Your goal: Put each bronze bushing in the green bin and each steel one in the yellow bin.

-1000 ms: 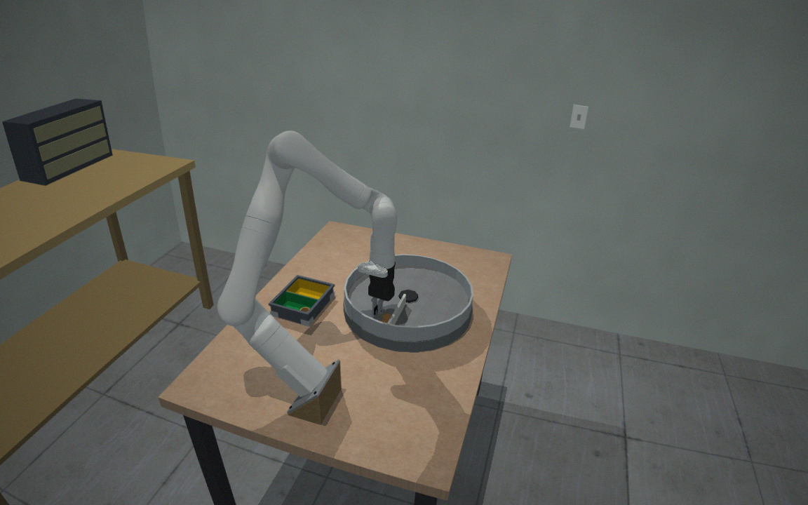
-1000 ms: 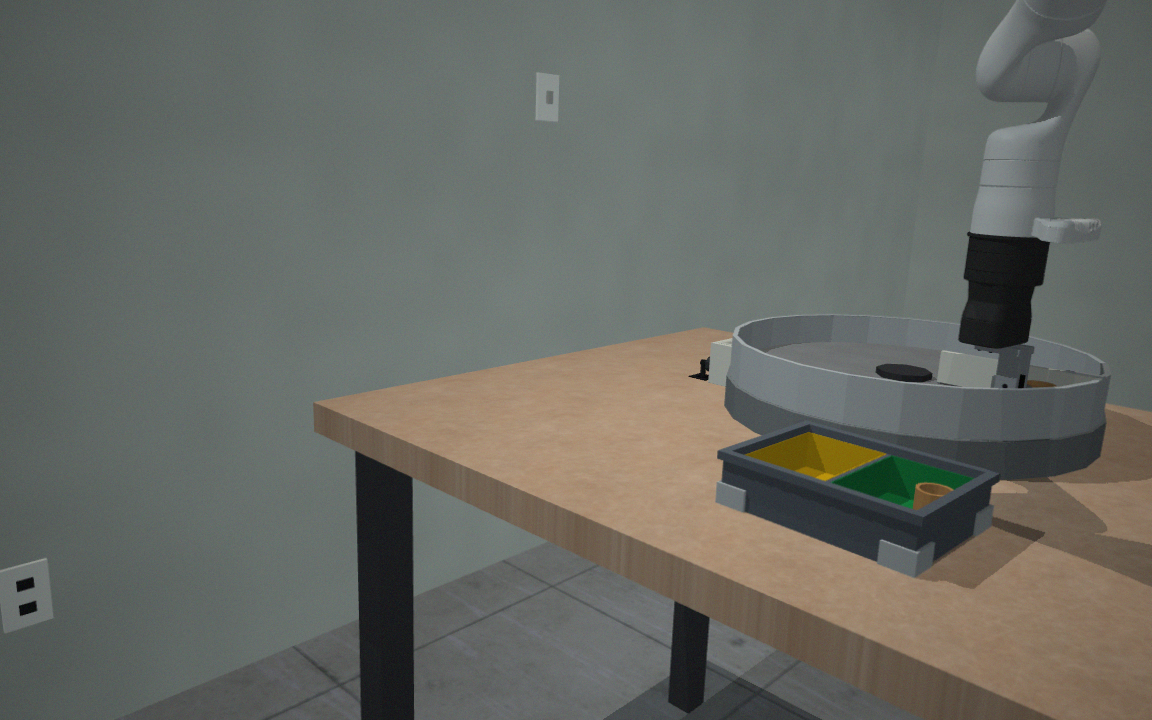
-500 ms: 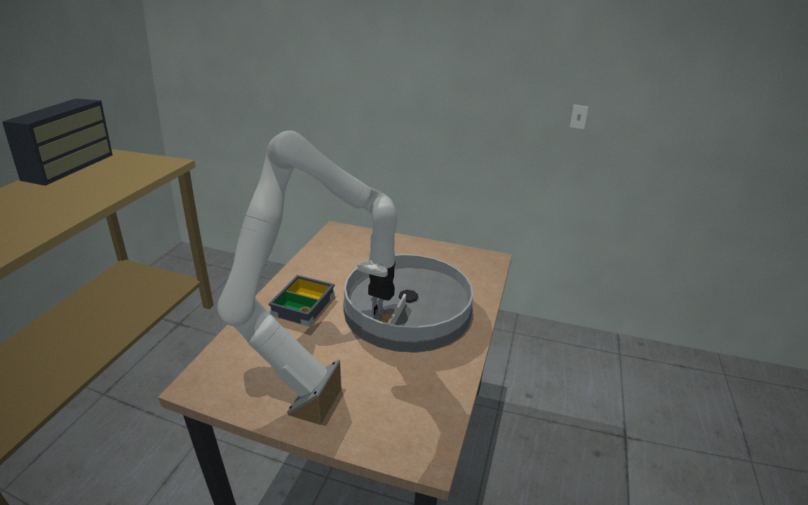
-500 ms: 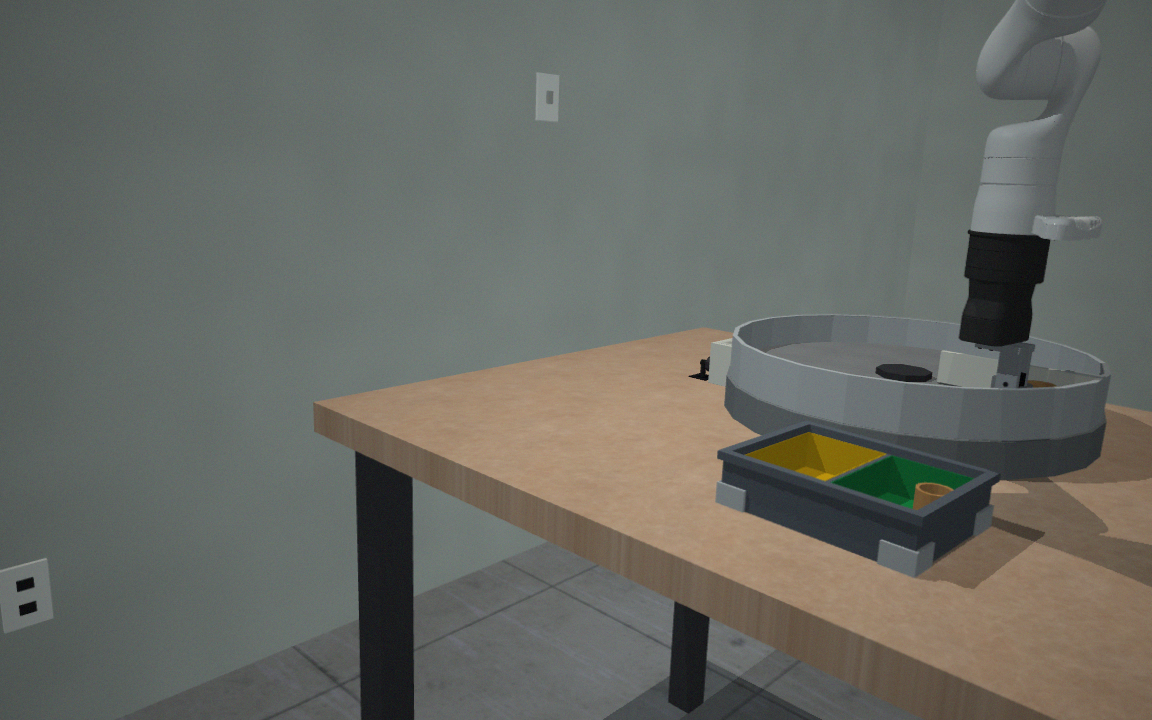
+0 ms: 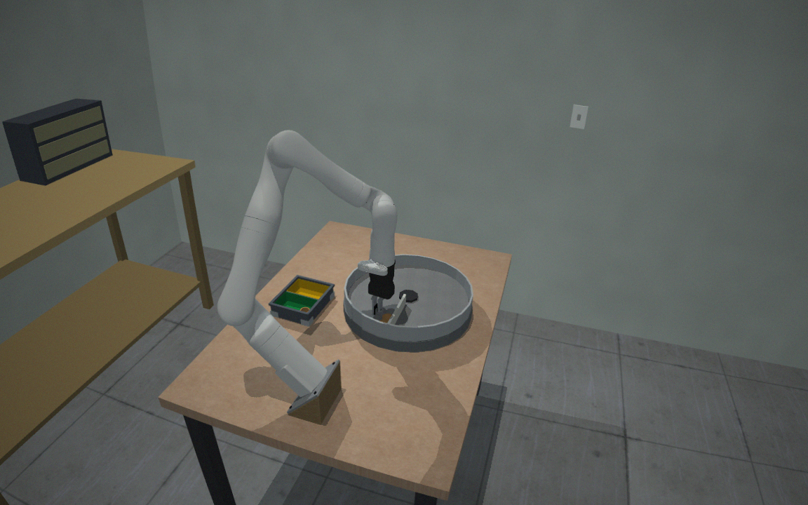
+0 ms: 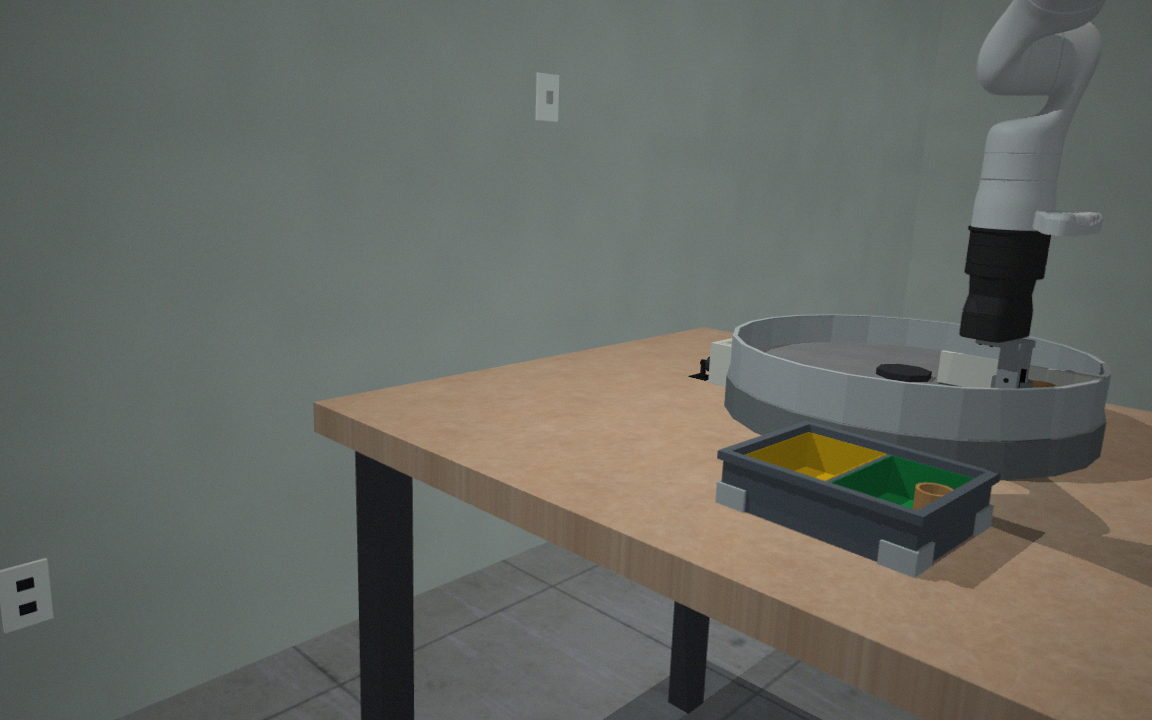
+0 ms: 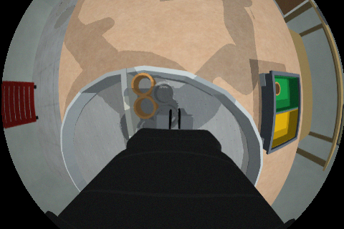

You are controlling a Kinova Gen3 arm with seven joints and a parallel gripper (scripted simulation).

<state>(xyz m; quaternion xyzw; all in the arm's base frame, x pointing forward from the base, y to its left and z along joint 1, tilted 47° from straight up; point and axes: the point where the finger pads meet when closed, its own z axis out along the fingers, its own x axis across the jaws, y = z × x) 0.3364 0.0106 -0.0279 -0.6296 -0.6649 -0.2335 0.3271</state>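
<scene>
Now: hand 28 cm to the right of the bin tray and 6 cm above it. Round my hand: grey turntable 15 cm ahead, 4 cm to the right, 3 cm below.
</scene>
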